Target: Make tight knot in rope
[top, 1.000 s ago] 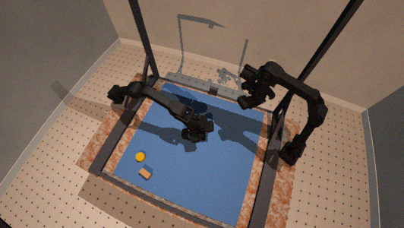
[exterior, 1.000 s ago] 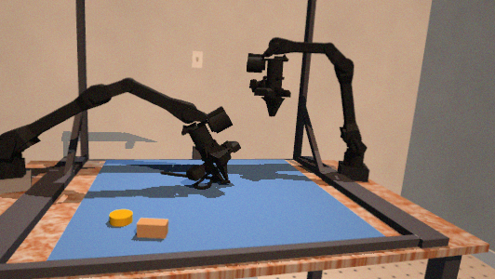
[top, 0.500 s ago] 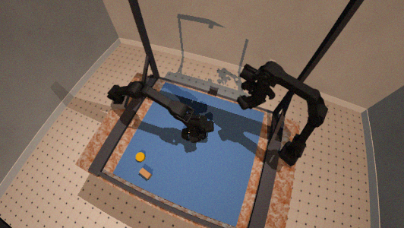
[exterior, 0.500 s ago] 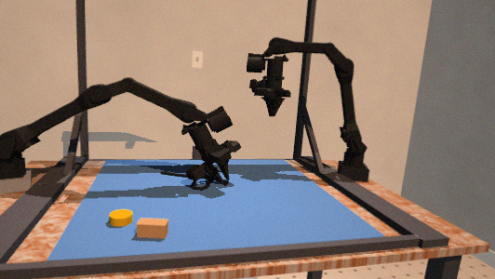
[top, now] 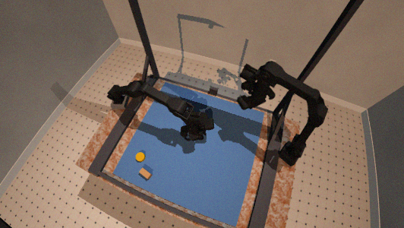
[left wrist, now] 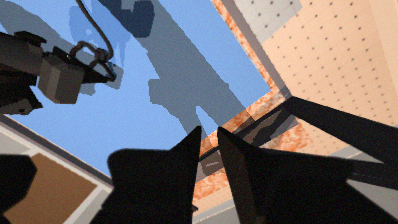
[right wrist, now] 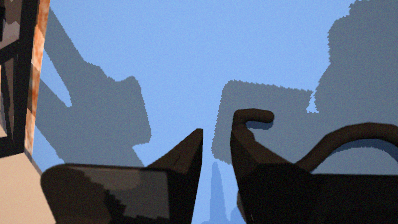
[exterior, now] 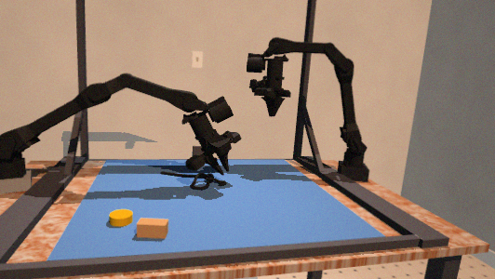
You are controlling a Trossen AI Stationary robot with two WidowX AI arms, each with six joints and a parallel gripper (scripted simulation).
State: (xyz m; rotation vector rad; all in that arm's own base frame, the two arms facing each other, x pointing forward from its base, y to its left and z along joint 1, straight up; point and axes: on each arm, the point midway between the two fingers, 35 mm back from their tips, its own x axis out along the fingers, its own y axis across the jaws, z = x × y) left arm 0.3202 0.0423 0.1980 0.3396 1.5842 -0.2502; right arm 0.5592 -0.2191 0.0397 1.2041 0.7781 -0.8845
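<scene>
Now: right hand 7 cm above the blue mat, 5 cm short of it and 3 cm to the left of it. Round my right hand: yellow disc: 28 cm to the right, 23 cm ahead, 6 cm below; then orange block: 30 cm ahead, 21 cm to the right, 5 cm below.
The blue mat lies 200 mm ahead of my left hand, 250 mm to the right of it and 240 mm below it. From my left hand the other things lie so: yellow disc (390 mm ahead, 500 mm to the right, 230 mm below); then orange block (460 mm ahead, 430 mm to the right, 220 mm below).
</scene>
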